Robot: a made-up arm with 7 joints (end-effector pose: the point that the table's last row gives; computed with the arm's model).
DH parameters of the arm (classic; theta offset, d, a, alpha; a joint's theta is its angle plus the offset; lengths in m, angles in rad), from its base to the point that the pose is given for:
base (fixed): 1.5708 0.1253 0 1.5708
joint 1: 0 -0.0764 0.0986 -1.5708
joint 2: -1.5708 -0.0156 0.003 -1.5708
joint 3: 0 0.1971 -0.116 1.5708
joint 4: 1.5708 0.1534 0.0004 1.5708
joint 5: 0 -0.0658 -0.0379 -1.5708
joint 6: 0 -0.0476 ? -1.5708
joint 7: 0 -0.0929 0.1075 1.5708
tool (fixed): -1.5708 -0.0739 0 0
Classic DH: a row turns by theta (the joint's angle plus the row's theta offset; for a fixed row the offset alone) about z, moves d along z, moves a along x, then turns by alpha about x.
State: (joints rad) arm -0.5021 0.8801 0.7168 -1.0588 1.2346 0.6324 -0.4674
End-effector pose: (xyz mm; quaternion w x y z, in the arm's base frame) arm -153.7 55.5 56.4 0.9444 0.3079 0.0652 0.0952
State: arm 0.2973 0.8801 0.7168 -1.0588 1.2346 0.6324 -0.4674
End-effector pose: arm -153.7 88.1 117.1 0.7501 0.6511 0.0230 0.1131
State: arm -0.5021 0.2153 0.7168 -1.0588 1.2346 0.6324 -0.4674
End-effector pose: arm -147.5 100.4 31.7 0.9302 0.2947 -0.1748 -0.1318
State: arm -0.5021 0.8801 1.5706 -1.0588 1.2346 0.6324 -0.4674
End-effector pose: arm -148.1 88.0 101.6 0.9549 0.0092 0.2690 -0.1252
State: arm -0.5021 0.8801 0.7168 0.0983 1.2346 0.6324 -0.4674
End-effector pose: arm -235.0 162.4 -68.7 0.6698 0.5011 0.5196 0.1742
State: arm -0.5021 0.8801 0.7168 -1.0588 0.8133 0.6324 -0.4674
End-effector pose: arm -148.8 34.0 141.3 0.9736 0.1277 0.1690 0.0855
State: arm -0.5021 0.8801 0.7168 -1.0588 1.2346 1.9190 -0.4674
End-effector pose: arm -26.3 369.6 91.8 0.6870 0.2555 0.1425 0.6651
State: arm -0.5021 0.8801 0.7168 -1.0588 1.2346 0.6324 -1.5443
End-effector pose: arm -130.6 -13.7 168.5 0.6529 0.7486 0.1048 0.0483
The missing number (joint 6, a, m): -0.3977
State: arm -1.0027 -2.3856 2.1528 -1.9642 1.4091 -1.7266 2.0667
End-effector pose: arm 430.4 -403.4 329.3 0.3594 -0.8484 -0.3600 0.1467
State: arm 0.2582 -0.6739 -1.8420 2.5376 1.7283 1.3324 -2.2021
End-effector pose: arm 210.9 535.7 -134.0 0.1136 0.4670 0.8756 0.0476
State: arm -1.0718 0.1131 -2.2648 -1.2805 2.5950 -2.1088 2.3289
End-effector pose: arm -148.7 -39.4 -815.4 0.5612 -0.3731 -0.2276 0.7029
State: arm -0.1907 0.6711 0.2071 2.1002 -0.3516 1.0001 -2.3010
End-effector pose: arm -496.0 525.9 333.8 0.1349 0.2678 -0.8675 -0.3969
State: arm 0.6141 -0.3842 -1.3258 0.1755 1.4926 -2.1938 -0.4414
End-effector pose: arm -271.4 569.6 16.5 0.2216 0.8490 0.1780 -0.4454
